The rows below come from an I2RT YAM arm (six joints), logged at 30 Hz.
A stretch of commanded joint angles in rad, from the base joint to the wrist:
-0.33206, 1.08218, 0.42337, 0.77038, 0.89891, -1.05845
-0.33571, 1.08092, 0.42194, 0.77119, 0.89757, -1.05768
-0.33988, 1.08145, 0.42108, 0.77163, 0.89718, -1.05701
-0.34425, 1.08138, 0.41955, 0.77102, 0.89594, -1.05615
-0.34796, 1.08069, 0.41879, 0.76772, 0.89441, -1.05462
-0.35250, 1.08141, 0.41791, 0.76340, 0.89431, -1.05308
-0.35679, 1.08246, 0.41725, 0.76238, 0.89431, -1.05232
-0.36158, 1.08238, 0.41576, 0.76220, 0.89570, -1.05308
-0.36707, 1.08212, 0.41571, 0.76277, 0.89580, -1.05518
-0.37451, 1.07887, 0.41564, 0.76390, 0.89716, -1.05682
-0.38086, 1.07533, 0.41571, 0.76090, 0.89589, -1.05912
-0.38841, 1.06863, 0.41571, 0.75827, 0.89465, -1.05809
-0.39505, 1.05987, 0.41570, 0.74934, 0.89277, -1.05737
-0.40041, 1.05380, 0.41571, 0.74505, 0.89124, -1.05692
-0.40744, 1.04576, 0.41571, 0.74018, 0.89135, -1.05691
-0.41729, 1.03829, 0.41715, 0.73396, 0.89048, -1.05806
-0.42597, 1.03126, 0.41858, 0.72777, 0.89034, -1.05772
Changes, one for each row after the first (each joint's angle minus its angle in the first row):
-0.00365, -0.00126, -0.00143, 0.00081, -0.00134, 0.00077
-0.00782, -0.00073, -0.00229, 0.00125, -0.00173, 0.00144
-0.01219, -0.00080, -0.00382, 0.00064, -0.00297, 0.00230
-0.01590, -0.00149, -0.00458, -0.00266, -0.00450, 0.00383
-0.02044, -0.00077, -0.00546, -0.00698, -0.00460, 0.00537
-0.02473, 0.00028, -0.00612, -0.00800, -0.00460, 0.00613
-0.02952, 0.00020, -0.00761, -0.00818, -0.00321, 0.00537
-0.03501, -0.00006, -0.00766, -0.00761, -0.00311, 0.00327
-0.04245, -0.00331, -0.00773, -0.00648, -0.00175, 0.00163
-0.04880, -0.00685, -0.00766, -0.00948, -0.00302, -0.00067
-0.05635, -0.01355, -0.00766, -0.01211, -0.00426, 0.00036
-0.06299, -0.02231, -0.00767, -0.02104, -0.00614, 0.00108
-0.06835, -0.02838, -0.00766, -0.02533, -0.00767, 0.00153
-0.07538, -0.03642, -0.00766, -0.03020, -0.00756, 0.00154
-0.08523, -0.04389, -0.00622, -0.03642, -0.00843, 0.00039
-0.09391, -0.05092, -0.00479, -0.04261, -0.00857, 0.00073

